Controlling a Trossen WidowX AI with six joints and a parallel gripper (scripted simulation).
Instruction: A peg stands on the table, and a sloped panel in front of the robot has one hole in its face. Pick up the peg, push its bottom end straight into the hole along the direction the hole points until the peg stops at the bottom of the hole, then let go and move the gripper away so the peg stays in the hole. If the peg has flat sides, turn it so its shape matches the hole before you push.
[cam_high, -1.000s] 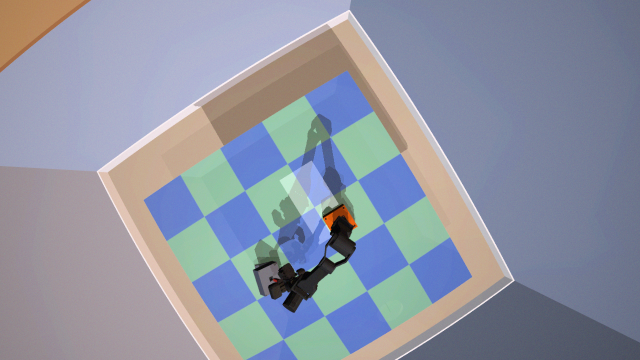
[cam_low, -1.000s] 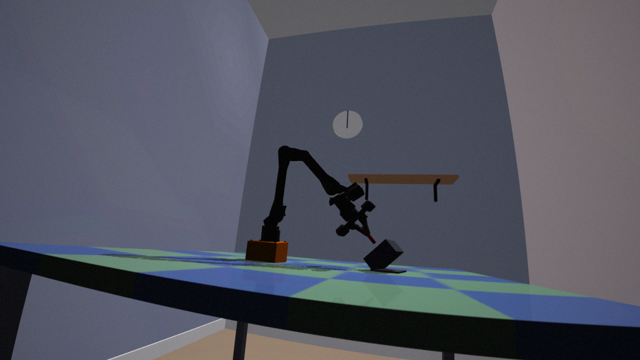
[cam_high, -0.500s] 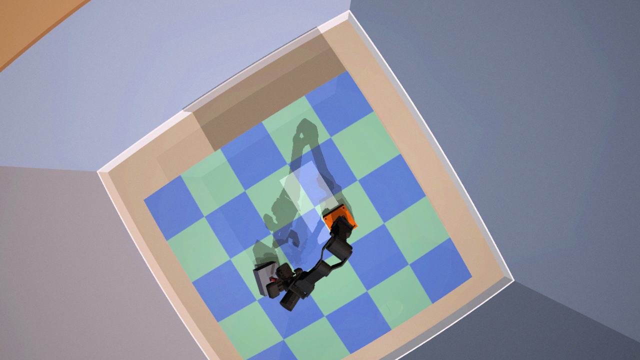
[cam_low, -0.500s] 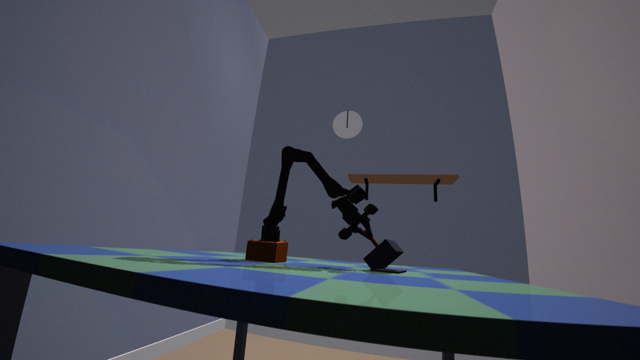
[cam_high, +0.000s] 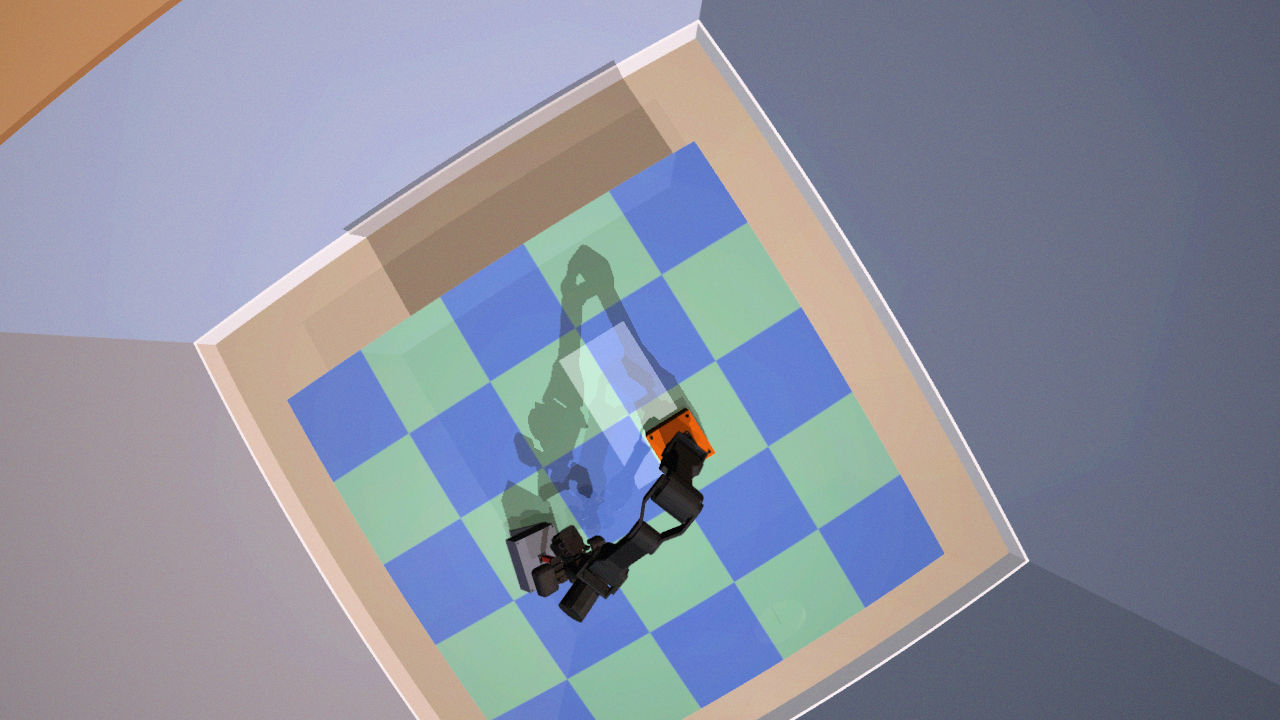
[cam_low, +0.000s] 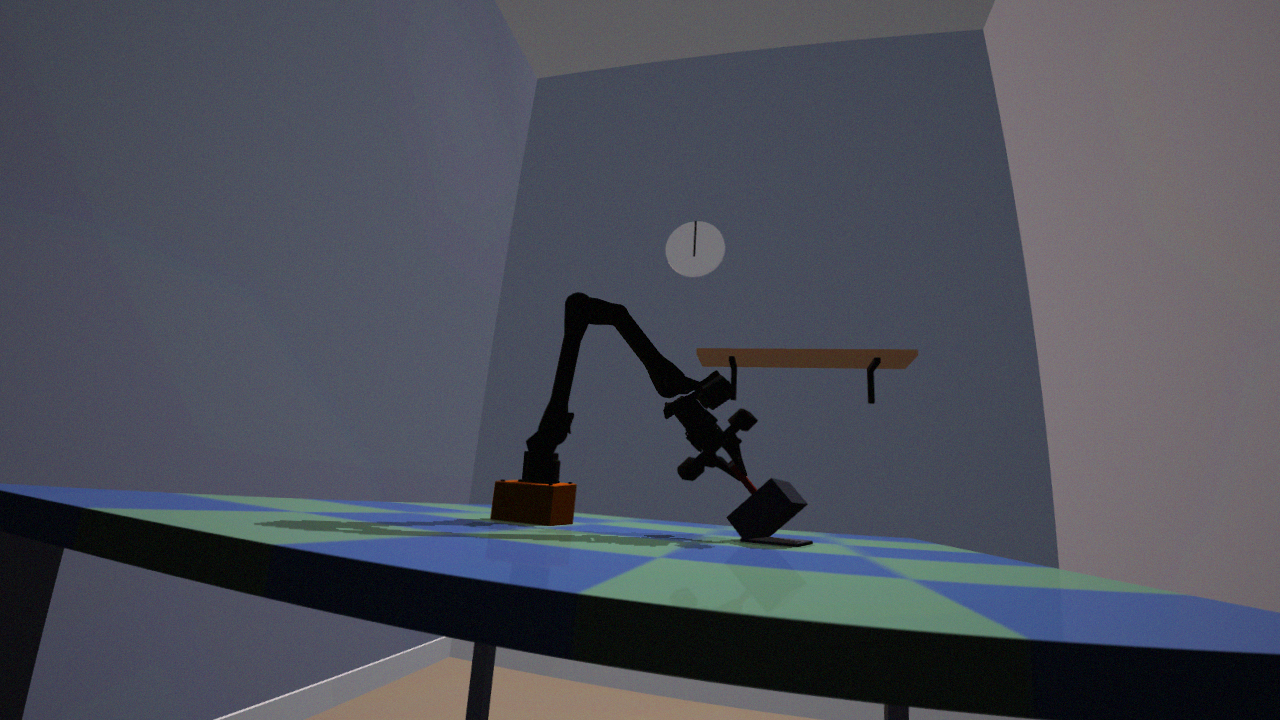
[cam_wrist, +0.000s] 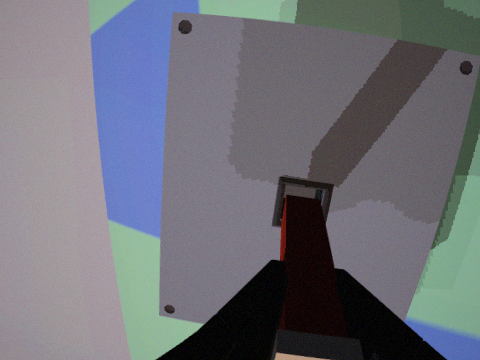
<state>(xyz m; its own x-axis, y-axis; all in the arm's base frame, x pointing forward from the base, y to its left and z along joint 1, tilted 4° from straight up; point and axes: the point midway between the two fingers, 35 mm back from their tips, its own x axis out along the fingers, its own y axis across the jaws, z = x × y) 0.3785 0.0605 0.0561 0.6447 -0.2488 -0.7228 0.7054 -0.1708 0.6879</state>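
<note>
The red square peg is 1 cm behind my gripper tip and 1 cm above it. Round my gripper tip: grey sloped panel: 5 cm ahead, 2 cm to the right, 6 cm below; then flat plate: 7 cm ahead, 2 cm to the right, 11 cm below.
</note>
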